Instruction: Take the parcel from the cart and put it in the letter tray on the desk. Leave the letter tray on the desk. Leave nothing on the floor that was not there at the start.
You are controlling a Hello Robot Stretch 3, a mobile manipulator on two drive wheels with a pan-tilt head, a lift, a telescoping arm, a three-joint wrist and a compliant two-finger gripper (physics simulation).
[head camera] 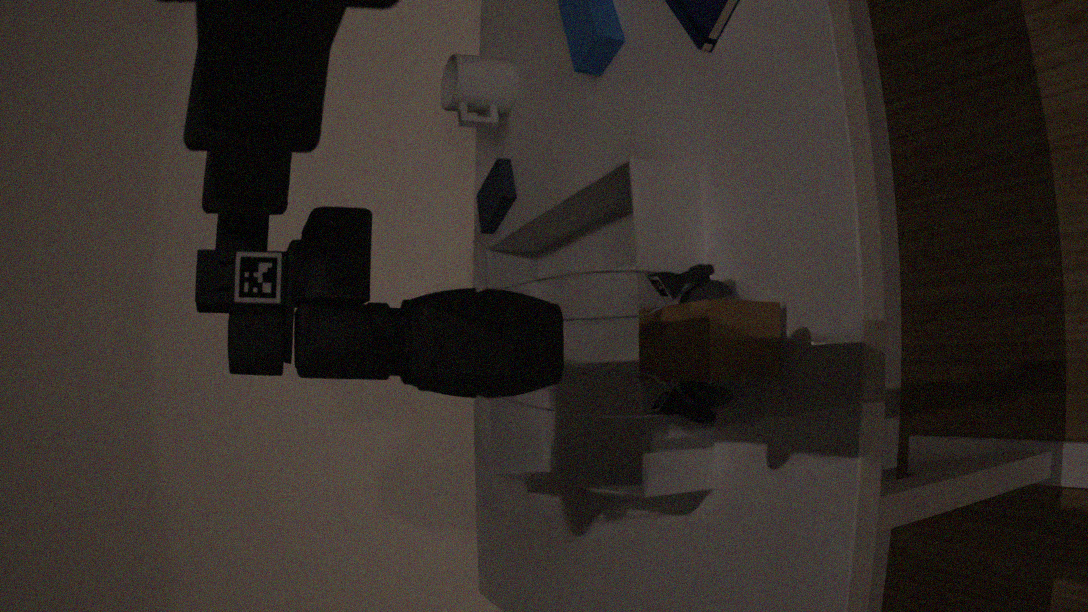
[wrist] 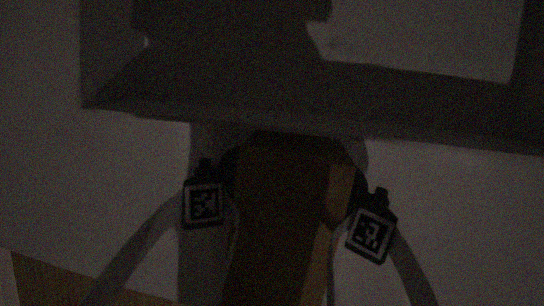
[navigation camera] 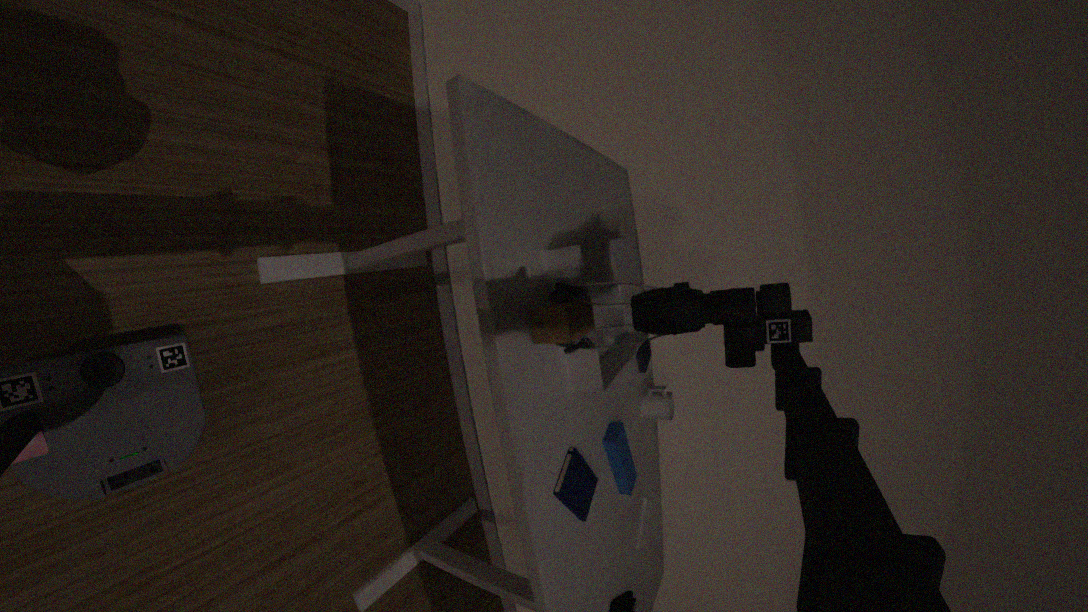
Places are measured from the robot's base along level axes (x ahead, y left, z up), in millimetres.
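Pixels of known places: robot's base, link origin: (navigation camera: 105, 368).
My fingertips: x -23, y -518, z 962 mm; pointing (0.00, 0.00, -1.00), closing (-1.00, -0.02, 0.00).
Observation:
Ahead of a thing's pixels: the offset from my fingertips to its middle. Level surfaces: height alone.
The parcel, an orange-brown box @(dz +28, dx +0, dy +15 mm) (head camera: 711, 342) (navigation camera: 561, 322) (wrist: 280, 210), is between the two fingertips of my gripper (head camera: 690, 341) (navigation camera: 572, 319) (wrist: 291, 179), which is shut on it. The pale letter tray @(dz +20, dx -3, dy -207 mm) (head camera: 673, 220) (navigation camera: 620, 359) (wrist: 440, 110) stands on the white desk @(dz -11 mm) (head camera: 798, 152) (navigation camera: 532, 167). In the head view the parcel overlaps the tray's near wall and sticks out on the near side. In the wrist view its far end reaches that wall. Its height above the desk is hard to tell. Shadow covers part of the tray. The cart does not show.
A white mug @(dz +36, dx -343, dy -481 mm) (head camera: 490, 83) (navigation camera: 658, 403), a small dark blue block @(dz -2, dx -206, dy -508 mm) (head camera: 496, 196) (navigation camera: 644, 355), a bright blue box @(dz +4, dx -383, dy -221 mm) (head camera: 593, 41) (navigation camera: 620, 458) and a dark blue book @(dz -5, dx -317, dy -16 mm) (head camera: 701, 21) (navigation camera: 575, 484) are on the desk beside the tray. My base (navigation camera: 152, 411) is on the wooden floor.

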